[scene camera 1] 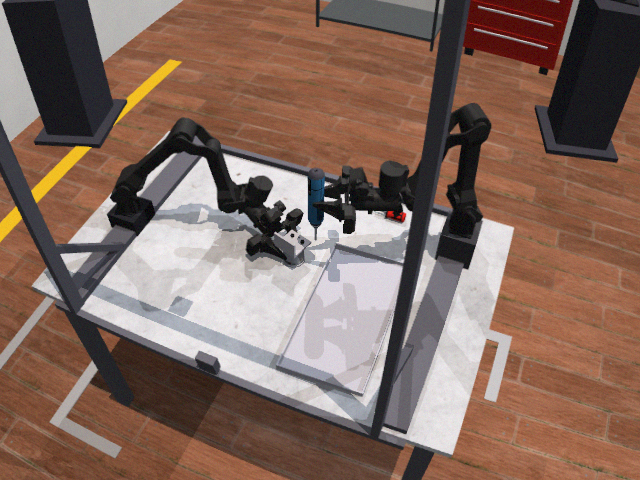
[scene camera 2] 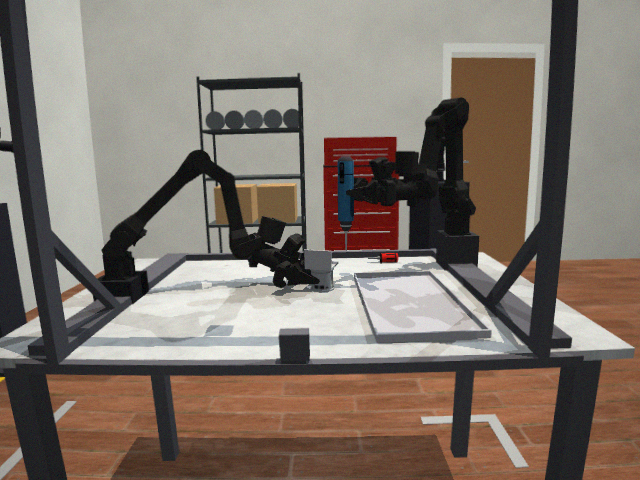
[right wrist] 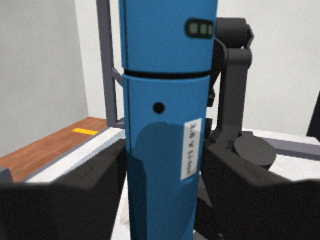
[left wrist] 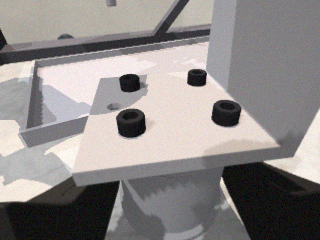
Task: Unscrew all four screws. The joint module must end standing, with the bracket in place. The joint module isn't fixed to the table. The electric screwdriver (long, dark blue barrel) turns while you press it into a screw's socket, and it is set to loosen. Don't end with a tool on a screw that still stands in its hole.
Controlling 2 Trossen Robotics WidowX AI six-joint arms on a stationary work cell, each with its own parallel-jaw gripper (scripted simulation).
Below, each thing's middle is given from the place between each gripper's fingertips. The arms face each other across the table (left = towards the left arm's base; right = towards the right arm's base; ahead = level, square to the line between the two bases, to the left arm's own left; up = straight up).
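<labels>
The shallow tray (scene camera 1: 336, 337) is 190 mm behind my left hand, 190 mm to the right of it and 30 mm below it. As for the grey bracket (left wrist: 258, 61), it is 40 mm above my left hand, 20 mm behind it and 20 mm to the right of it.
Counted from my right hand, the shallow tray is 8 cm to the right of it, 16 cm behind it and 24 cm below it. My right hand is 1 cm short of the grey bracket, and it is also 9 cm to the right of the bracket and 18 cm above it.
</labels>
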